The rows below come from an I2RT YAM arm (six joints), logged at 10 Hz.
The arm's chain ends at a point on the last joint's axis. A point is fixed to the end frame.
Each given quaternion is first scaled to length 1.
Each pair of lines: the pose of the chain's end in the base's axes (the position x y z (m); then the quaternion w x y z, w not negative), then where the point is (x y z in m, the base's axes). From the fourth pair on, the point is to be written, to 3 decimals.
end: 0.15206, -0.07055, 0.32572, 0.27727, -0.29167, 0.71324, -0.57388
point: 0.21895 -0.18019 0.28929
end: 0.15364, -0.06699, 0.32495, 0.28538, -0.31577, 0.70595, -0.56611
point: 0.22556 -0.17322 0.28801
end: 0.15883, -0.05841, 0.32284, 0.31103, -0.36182, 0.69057, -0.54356
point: 0.24181 -0.15542 0.28380
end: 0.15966, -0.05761, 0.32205, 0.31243, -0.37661, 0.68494, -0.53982
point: 0.245 -0.153 0.283
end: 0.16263, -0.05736, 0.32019, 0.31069, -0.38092, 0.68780, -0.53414
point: 0.248 -0.152 0.279
